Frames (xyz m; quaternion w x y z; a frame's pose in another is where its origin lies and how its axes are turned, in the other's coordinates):
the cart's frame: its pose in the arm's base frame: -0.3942 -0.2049 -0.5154 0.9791 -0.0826 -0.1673 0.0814
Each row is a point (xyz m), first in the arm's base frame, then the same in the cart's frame.
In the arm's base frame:
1: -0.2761 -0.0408 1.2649
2: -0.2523 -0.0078 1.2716
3: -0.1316 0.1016 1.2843
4: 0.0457 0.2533 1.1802
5: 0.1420 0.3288 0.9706
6: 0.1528 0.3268 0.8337
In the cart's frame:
1: 0.6999 -0.1923 1.6382
2: 0.7303 -0.1646 1.6407
3: 0.8671 -0.0764 1.6261
4: 1.0278 0.0675 1.4892
5: 1.0657 0.1679 1.2715
6: 1.0324 0.1904 1.1401

